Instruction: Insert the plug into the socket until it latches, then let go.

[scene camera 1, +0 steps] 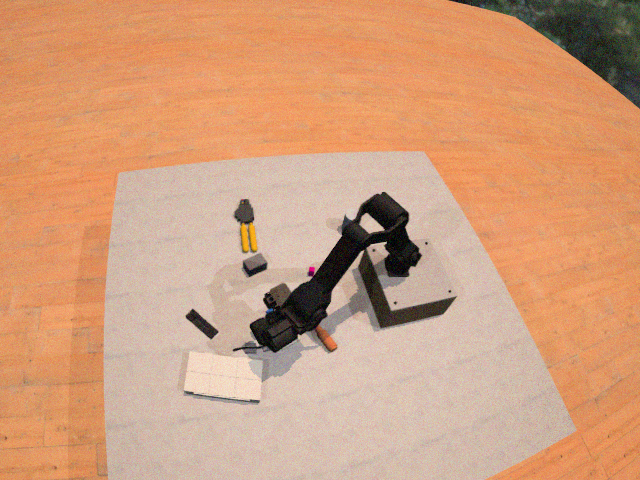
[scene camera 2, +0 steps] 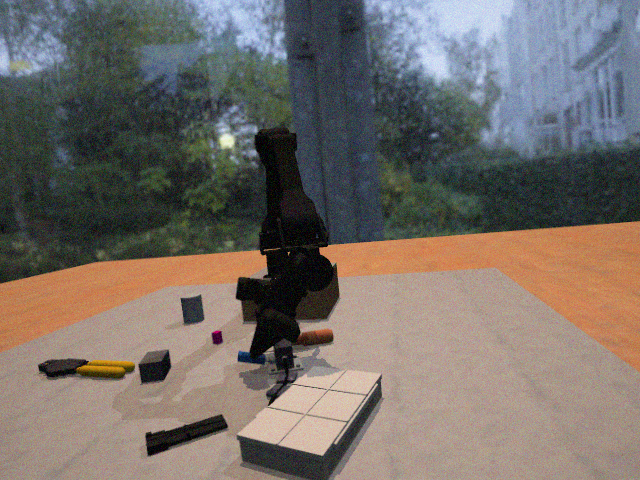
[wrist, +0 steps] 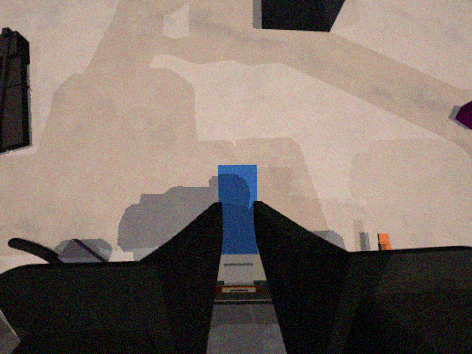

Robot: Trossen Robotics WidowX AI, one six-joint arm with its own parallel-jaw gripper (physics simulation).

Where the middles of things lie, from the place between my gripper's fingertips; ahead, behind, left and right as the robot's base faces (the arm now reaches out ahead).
Right now my hand is 30 mm past the socket (scene camera 2: pixel 283 350), 50 mm to the right of it and 10 mm above it. Also, from my hand: blue plug (wrist: pixel 237 184) (10 mm to the left); then black bar (scene camera 2: pixel 156 442) (200 mm ahead, 20 mm to the left, 20 mm below); then dark grey cube (scene camera 2: pixel 155 365) (50 mm ahead, 180 mm to the right, 10 mm below).
